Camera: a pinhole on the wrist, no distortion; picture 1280 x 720 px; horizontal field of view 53.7 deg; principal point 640.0 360.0 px. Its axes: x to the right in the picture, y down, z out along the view. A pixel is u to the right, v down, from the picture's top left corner.
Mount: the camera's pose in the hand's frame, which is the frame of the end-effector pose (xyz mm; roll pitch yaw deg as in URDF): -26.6 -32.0 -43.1 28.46 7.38 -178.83
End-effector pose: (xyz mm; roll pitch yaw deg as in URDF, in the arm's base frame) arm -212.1 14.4 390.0 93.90 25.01 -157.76
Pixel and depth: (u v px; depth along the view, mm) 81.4 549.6 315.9
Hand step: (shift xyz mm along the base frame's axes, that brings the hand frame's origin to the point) -188.1 222.8 24.5
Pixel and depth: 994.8 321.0 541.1
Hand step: -35.5 435.4 291.5
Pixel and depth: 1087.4 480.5 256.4
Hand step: 34.2 213.2 111.8
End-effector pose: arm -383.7 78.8 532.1 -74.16 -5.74 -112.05
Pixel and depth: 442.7 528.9 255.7
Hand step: 201.8 -60.7 -4.8
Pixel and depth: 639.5 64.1 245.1
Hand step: 178.8 -24.1 -95.4
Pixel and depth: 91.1 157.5 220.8
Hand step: 137.7 -108.5 -57.6
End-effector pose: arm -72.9 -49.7 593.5 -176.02 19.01 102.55
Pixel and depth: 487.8 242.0 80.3
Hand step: 18.1 -30.2 -15.4
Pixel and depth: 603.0 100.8 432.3
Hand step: 259.7 -107.0 -272.8
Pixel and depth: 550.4 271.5 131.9
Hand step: 45.0 -45.8 -56.6
